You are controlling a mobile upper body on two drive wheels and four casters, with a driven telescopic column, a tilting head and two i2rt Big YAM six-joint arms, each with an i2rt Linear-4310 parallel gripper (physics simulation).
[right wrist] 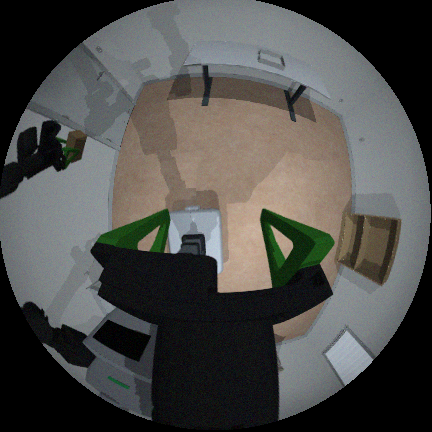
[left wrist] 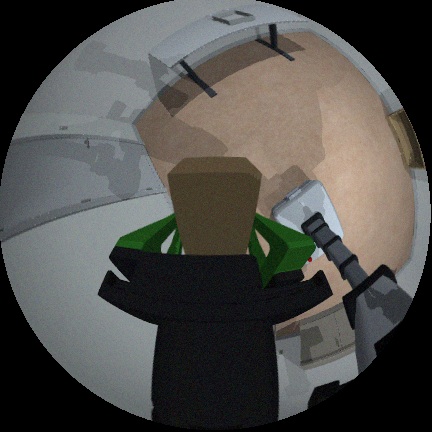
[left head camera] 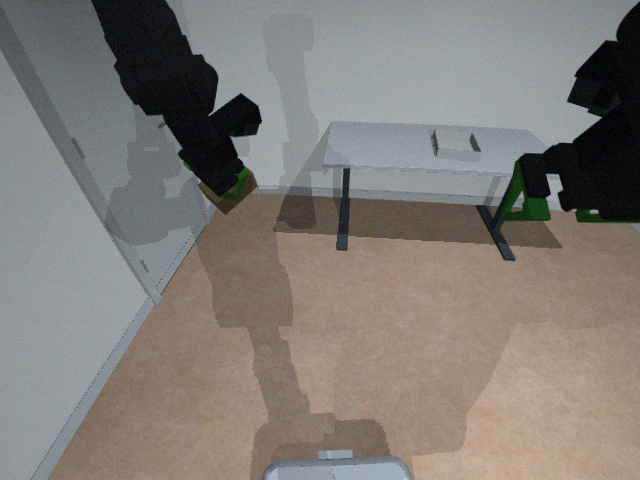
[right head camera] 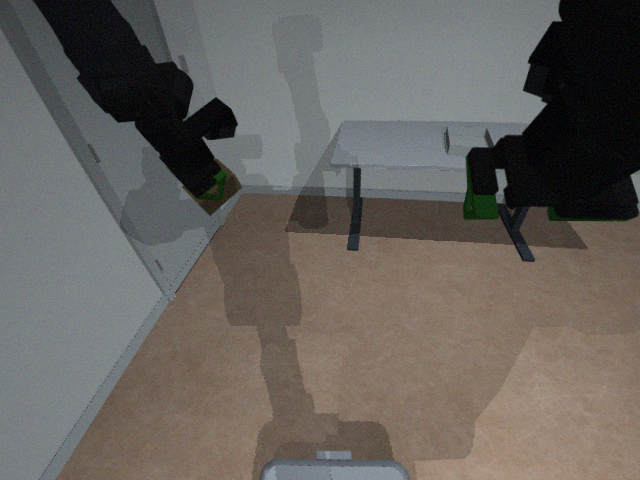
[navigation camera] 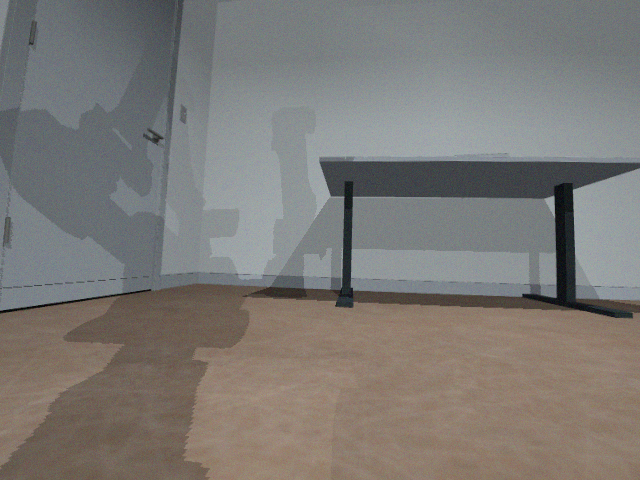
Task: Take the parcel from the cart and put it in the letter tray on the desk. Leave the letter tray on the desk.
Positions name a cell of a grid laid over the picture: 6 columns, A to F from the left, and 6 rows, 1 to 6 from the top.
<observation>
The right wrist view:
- my right gripper: C3
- grey desk: C1
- brown bookshelf: F4
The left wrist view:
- my left gripper: C3
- brown parcel: C3
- grey desk: C1
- door: A3
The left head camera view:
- my left gripper: C3
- my right gripper: F3
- brown parcel: C3
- grey letter tray: E2
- grey desk: D2
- door: B3
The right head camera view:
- my left gripper: B3
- my right gripper: E3
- brown parcel: C3
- grey letter tray: E2
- grey desk: D2
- door: B3
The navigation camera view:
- grey desk: D3
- door: A2
</observation>
